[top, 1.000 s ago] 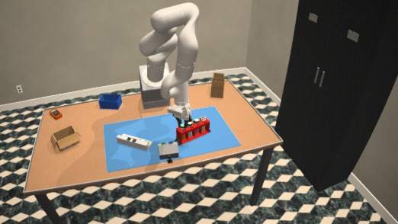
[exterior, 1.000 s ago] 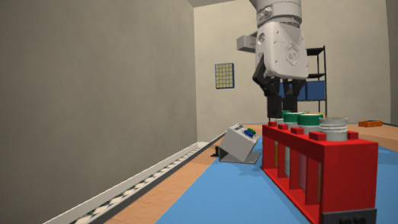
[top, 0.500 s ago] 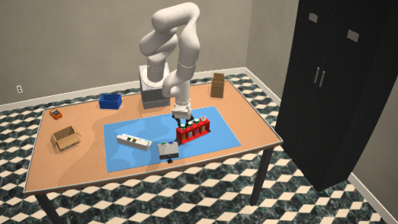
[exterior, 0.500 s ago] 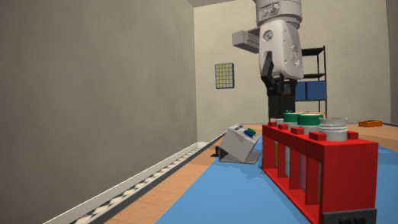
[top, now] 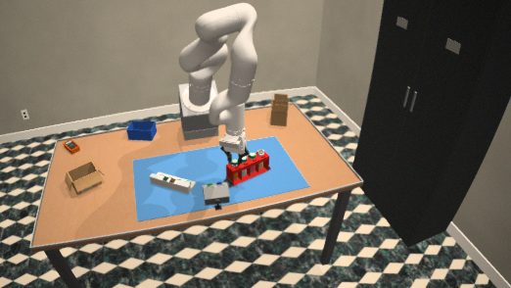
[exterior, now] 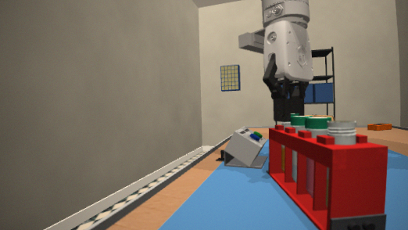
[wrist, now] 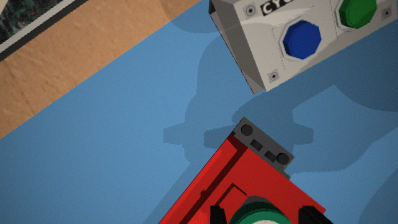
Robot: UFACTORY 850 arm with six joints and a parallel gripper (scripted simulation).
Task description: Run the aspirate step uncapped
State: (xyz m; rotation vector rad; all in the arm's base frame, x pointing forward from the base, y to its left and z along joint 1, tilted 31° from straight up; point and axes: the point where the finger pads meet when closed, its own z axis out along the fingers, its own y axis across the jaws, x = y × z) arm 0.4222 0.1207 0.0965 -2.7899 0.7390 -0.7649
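Right now my hand is 10 mm above the tube cap. From my hand the other things lie so: green ready key 80 mm ahead, 130 mm to the right, 60 mm below; key housing 100 mm ahead, 110 mm to the right, 80 mm below; blue cycle key 80 mm ahead, 90 mm to the right, 60 mm below.
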